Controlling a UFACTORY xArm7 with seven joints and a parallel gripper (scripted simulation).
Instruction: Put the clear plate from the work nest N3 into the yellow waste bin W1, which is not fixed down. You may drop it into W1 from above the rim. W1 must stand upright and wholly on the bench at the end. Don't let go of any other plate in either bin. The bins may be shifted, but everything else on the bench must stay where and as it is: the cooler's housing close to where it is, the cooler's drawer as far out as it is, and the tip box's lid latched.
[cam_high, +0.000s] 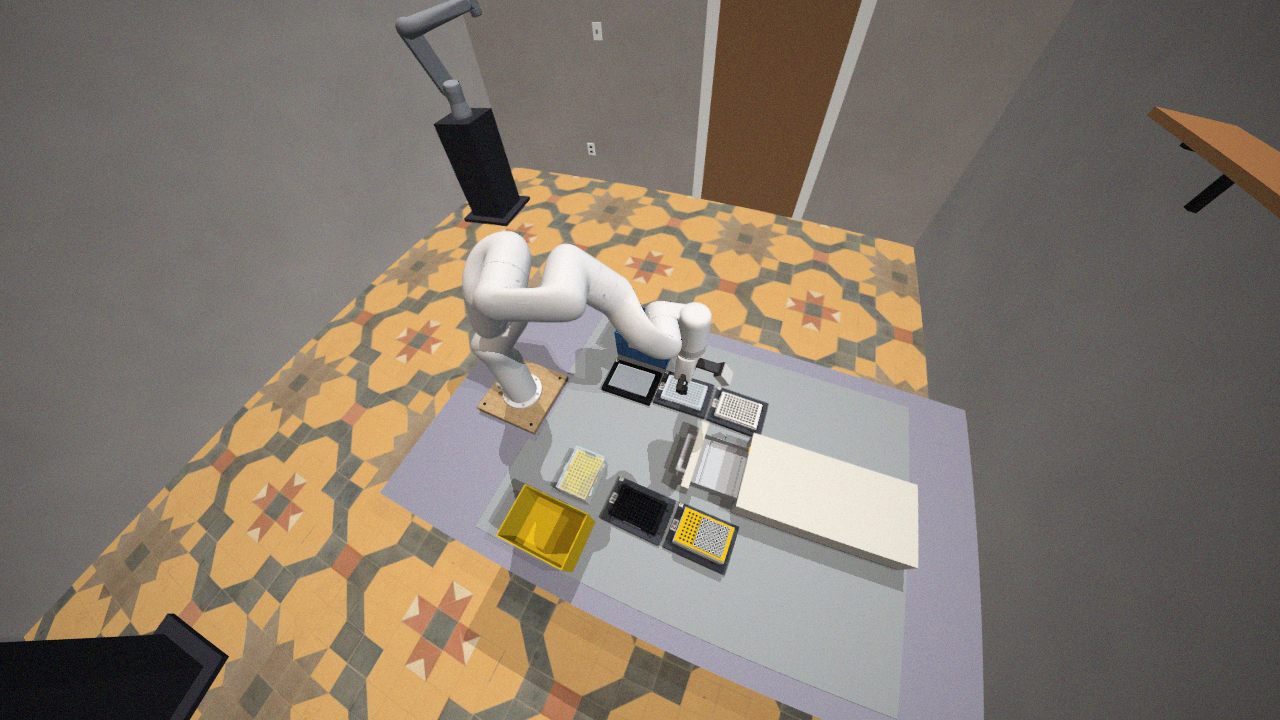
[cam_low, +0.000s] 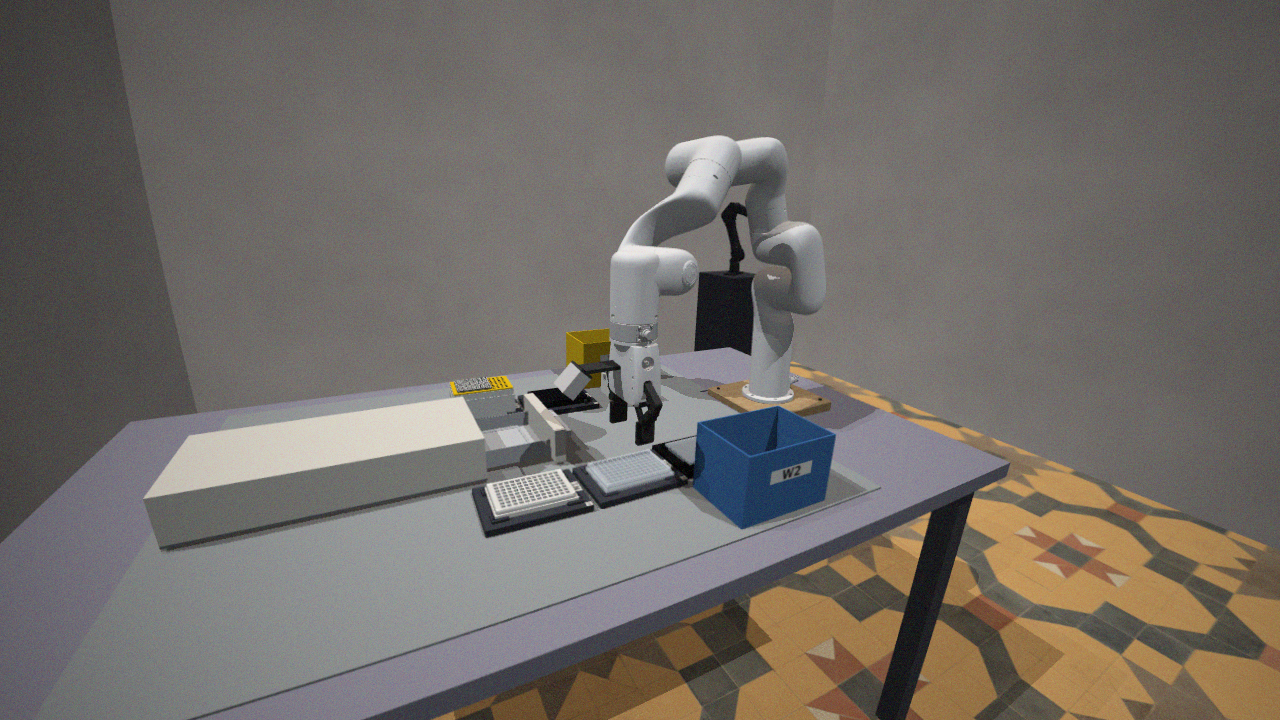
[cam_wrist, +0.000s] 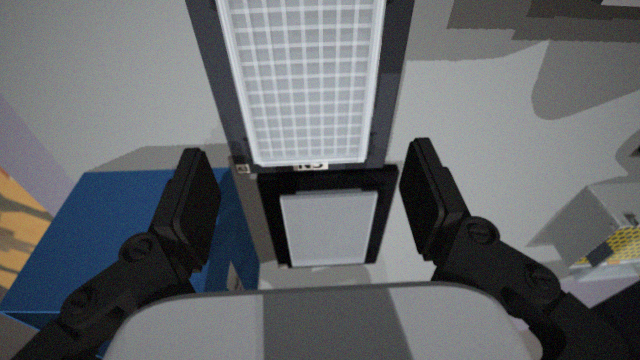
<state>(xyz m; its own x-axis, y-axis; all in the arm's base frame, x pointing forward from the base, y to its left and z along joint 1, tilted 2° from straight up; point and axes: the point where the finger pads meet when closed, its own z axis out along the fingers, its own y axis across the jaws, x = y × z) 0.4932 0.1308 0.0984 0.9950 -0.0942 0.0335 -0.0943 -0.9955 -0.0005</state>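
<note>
My hand is 8 cm above the clear plate. Round my hand: blue bin W2: 16 cm behind, 15 cm to the left, 6 cm below; white plate: 17 cm ahead, 2 cm to the right, 8 cm below; drawer: 19 cm ahead, 21 cm to the right, 7 cm below.
</note>
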